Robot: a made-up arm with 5 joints.
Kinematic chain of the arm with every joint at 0, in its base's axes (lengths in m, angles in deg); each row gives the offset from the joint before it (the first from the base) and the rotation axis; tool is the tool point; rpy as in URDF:
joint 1: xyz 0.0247 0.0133 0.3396 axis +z
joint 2: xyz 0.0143 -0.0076 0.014 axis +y
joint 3: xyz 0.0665 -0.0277 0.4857 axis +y
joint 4: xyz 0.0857 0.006 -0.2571 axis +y
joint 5: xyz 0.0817 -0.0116 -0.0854 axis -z
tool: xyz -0.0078 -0.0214 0.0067 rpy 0 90 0
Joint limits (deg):
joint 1: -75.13..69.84
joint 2: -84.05..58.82
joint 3: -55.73..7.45
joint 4: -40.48..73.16
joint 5: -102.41..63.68
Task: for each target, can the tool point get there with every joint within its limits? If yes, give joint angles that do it. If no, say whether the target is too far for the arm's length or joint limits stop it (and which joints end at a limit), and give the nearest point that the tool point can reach.
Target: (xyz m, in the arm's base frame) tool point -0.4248 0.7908 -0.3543
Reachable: no: too far | nearest point 0.2428 0.4799 0.1495 | short by 0.892 m
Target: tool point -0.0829 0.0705 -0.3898
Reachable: no: joint limits stop it (at a limit: joint 1, joint 2, joint 5) | nearest point 0.1663 0.2716 0.1857 | short by 0.659 m
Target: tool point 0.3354 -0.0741 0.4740
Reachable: yes | joints -6.93 6.72 -19.85 47.76 -88.50
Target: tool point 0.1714 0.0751 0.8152
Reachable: yes | joints 44.97 -36.57 -33.97 1.36 13.05
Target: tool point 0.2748 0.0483 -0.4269
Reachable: no: joint limits stop it (at a limit: joint 2, joint 5) | nearest point 0.4020 0.0661 0.1558 | short by 0.597 m
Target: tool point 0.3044 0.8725 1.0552
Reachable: no: too far | nearest point 0.2485 0.4953 0.7605 | short by 0.482 m
